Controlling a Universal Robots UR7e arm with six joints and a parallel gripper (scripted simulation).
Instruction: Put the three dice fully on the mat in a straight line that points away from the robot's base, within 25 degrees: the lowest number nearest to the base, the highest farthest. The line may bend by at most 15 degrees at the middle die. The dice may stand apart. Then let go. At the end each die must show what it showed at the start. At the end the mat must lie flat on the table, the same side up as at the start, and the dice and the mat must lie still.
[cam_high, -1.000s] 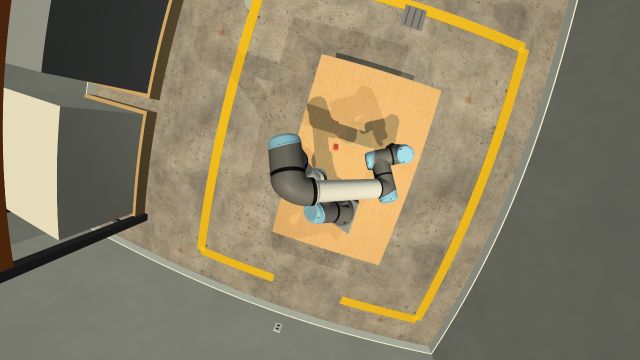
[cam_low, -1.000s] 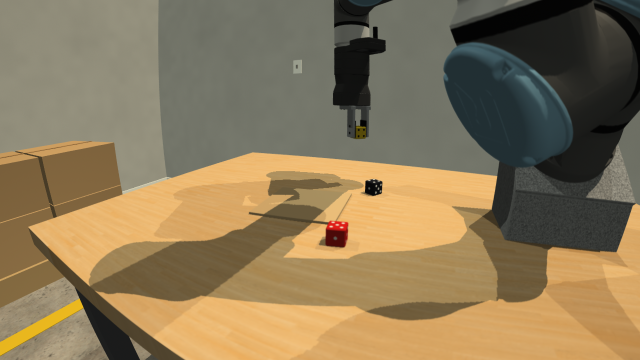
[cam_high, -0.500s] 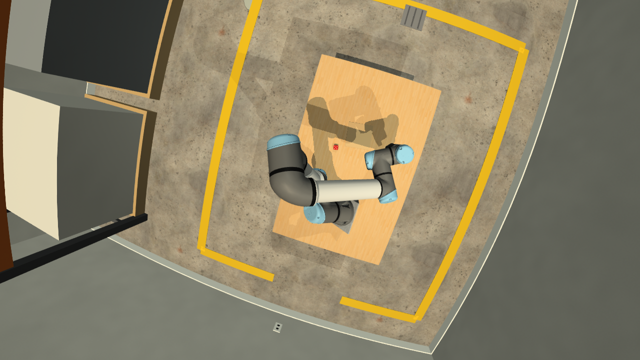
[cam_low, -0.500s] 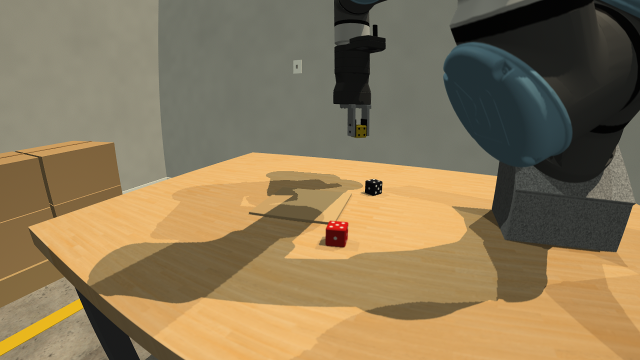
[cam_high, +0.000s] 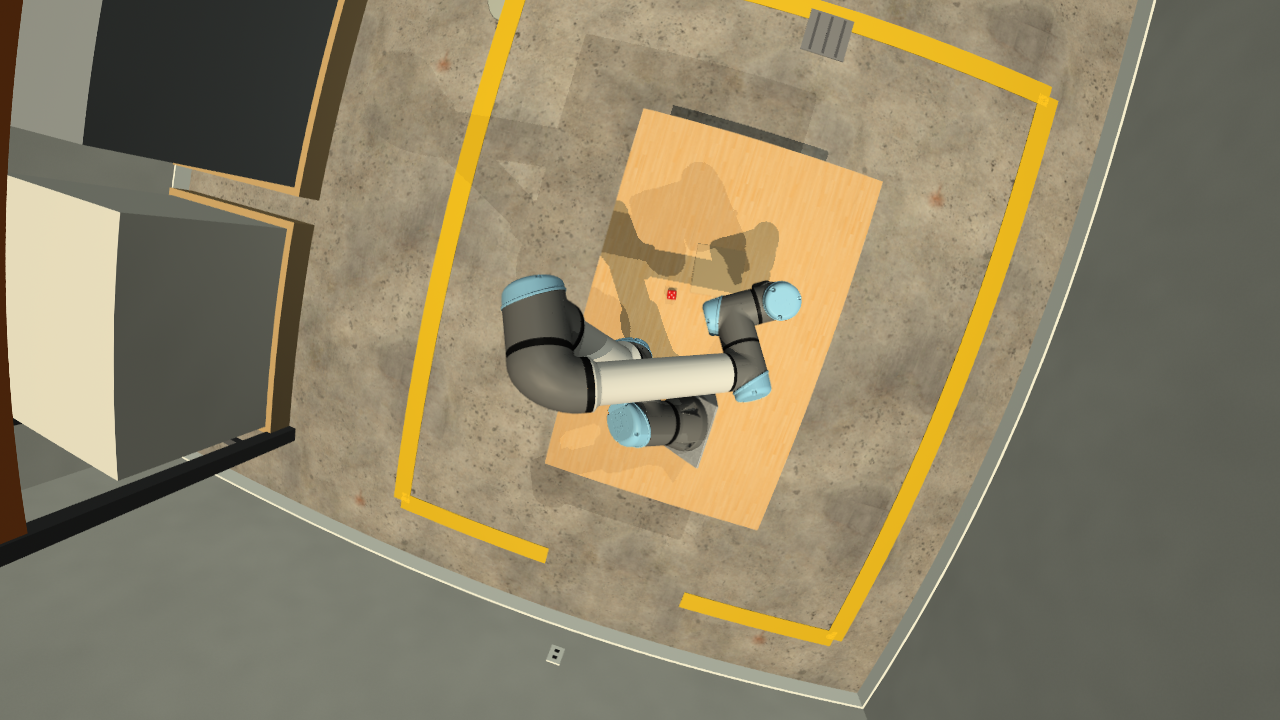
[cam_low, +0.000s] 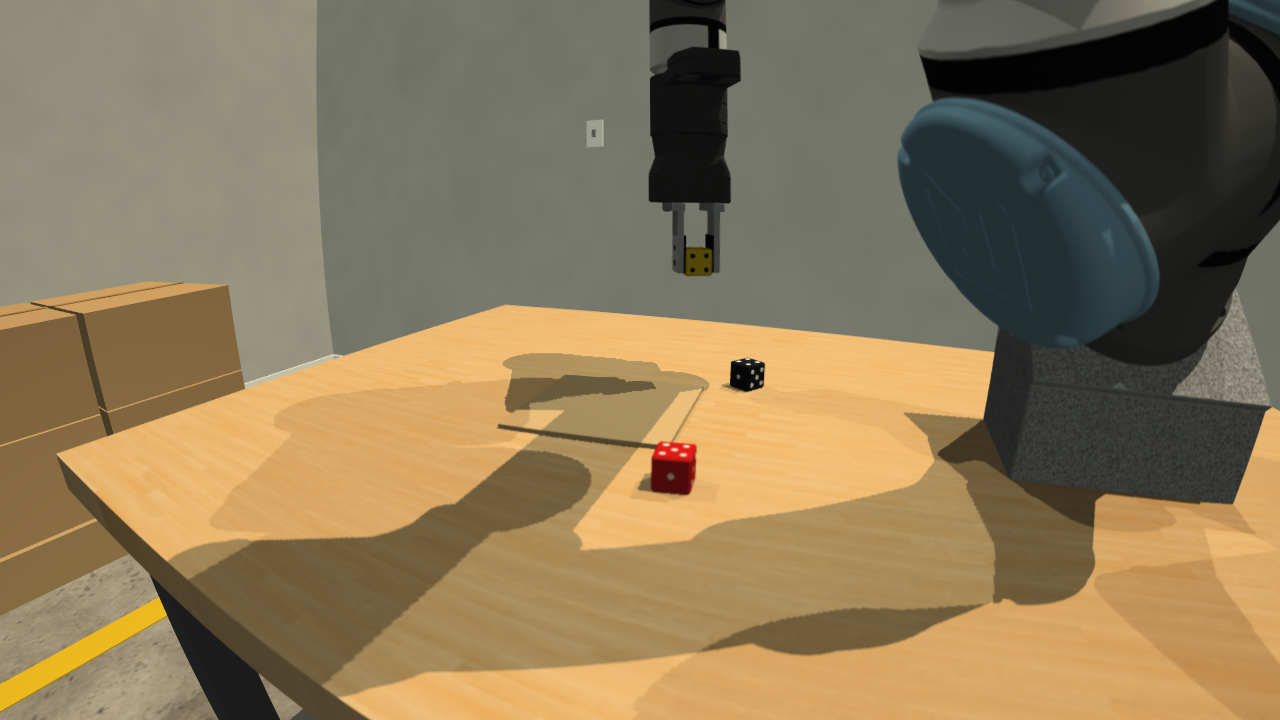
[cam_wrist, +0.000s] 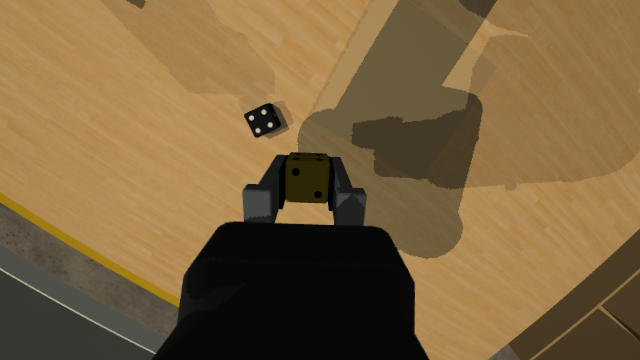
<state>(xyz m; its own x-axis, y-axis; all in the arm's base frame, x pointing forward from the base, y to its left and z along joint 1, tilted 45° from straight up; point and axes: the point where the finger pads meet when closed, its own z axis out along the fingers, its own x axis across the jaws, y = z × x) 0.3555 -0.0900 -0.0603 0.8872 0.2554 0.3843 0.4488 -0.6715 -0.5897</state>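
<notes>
The tan mat lies 60 mm ahead of my hand, 90 mm to the left of it and 120 mm below it. Also, from my hand: red die: 30 mm behind, 210 mm to the left, 110 mm below; then black die: 50 mm behind, 110 mm below; then yellow die: 10 mm below.
</notes>
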